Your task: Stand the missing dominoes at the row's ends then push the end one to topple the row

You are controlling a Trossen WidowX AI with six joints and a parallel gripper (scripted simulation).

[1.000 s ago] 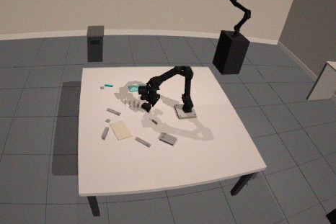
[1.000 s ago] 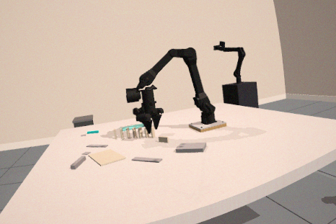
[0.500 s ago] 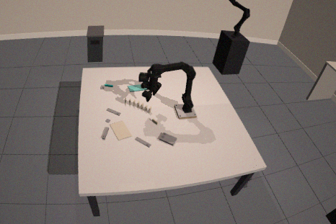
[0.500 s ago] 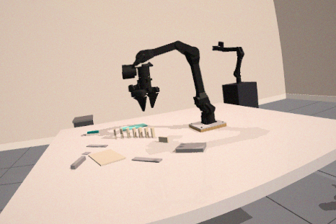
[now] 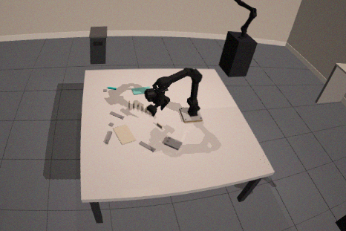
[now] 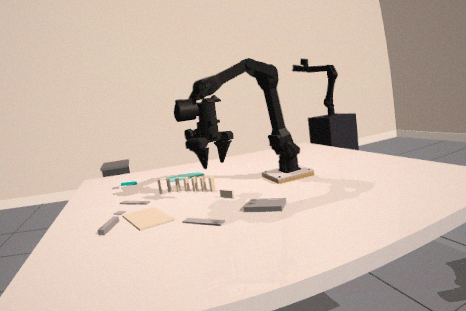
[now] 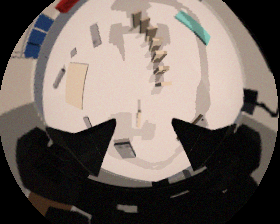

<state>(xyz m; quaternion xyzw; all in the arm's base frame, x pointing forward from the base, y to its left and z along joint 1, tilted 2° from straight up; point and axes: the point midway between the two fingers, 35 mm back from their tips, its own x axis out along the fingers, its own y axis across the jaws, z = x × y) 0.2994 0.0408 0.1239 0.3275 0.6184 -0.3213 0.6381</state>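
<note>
Right now the beige card is 25 cm ahead of my gripper tip, 8 cm to the left of it and 10 cm below it. The rest, counted from my gripper tip: teal plate: 2 cm ahead, 38 cm to the right, 10 cm below; flat grey strip: 11 cm ahead, 21 cm to the left, 10 cm below; dark grey slab: 7 cm behind, 21 cm to the left, 10 cm below.
</note>
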